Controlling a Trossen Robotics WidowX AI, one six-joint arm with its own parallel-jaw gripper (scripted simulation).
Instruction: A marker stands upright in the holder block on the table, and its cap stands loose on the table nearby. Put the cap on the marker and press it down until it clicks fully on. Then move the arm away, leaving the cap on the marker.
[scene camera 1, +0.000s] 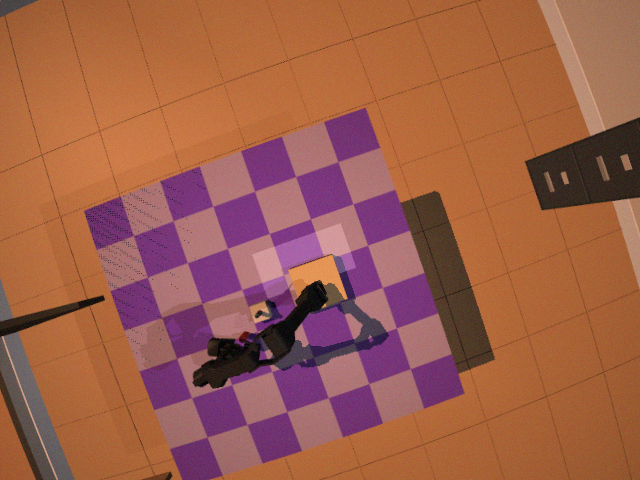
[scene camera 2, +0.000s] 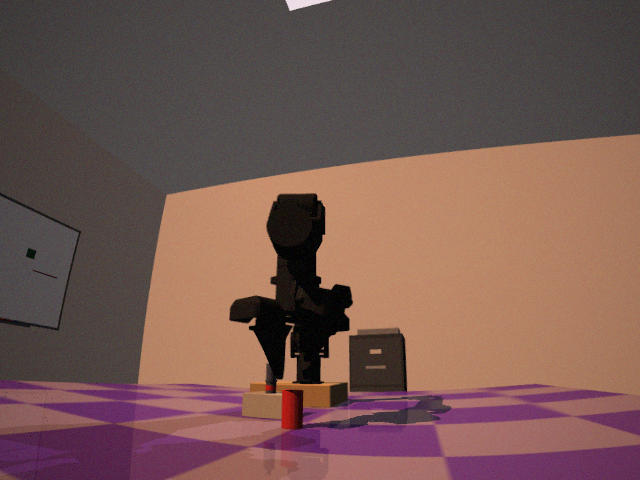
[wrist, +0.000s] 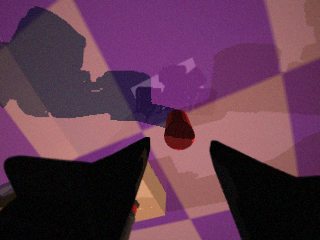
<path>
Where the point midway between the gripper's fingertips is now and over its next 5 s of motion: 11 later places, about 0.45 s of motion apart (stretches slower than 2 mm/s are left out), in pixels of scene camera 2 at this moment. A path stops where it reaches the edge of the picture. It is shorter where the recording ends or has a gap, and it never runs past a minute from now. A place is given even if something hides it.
My gripper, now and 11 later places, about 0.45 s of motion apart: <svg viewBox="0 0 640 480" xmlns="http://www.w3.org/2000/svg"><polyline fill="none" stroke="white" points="293,379 293,394 293,410 292,416 293,396 291,374 282,357 274,345 272,339 272,344 271,355 271,367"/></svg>
</path>
